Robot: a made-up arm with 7 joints.
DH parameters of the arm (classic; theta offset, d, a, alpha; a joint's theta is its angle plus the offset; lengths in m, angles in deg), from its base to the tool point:
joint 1: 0 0.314 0 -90
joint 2: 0 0 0 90
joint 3: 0 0.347 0.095 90
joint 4: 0 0 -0.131 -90
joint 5: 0 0.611 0 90
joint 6: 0 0 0.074 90
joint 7: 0 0 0 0
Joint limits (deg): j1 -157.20..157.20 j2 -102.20..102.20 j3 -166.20..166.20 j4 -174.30..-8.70 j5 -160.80..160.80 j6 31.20..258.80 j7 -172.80..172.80
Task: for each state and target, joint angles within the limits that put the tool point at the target. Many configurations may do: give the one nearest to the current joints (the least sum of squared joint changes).
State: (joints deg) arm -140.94 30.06 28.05 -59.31 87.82 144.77 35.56
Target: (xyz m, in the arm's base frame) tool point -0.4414 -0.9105 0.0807
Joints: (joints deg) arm -125.59 78.47 26.51 -43.42 81.69 121.35 35.56
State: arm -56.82 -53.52 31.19 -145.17 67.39 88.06 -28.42
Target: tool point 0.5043 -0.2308 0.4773
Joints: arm -58.94 -41.66 34.49 -150.14 67.40 87.73 -28.42
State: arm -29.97 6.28 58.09 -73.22 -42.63 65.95 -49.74
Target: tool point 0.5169 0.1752 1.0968
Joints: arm -34.29 -18.88 39.86 -73.62 -42.53 57.43 -49.74
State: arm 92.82 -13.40 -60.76 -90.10 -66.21 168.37 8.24
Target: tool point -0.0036 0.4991 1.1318
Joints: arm 118.13 -10.41 -27.68 -68.87 -64.85 165.83 8.24
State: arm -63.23 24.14 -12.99 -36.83 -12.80 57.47 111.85
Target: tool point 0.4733 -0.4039 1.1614
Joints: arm -39.47 19.28 -1.27 -27.27 -12.55 75.21 111.85
